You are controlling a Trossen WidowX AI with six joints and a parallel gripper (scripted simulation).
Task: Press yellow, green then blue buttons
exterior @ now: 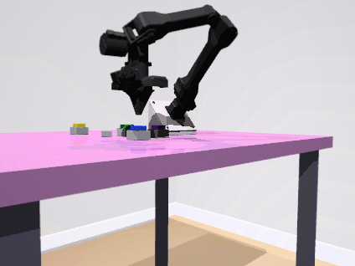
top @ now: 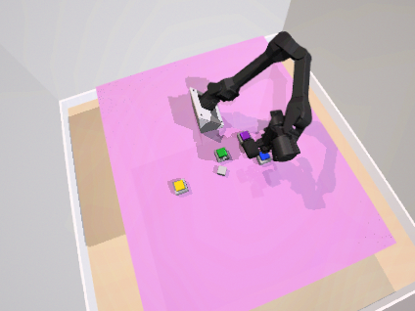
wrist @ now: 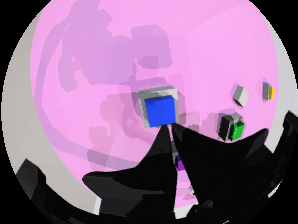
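The blue button lies 40 mm below my gripper tip. The rest, counted from my gripper tip: small grey block: 10 mm ahead, 170 mm to the right, 60 mm below; purple button: 100 mm behind, 40 mm to the right, 40 mm below; green button: 60 mm behind, 150 mm to the right, 40 mm below.
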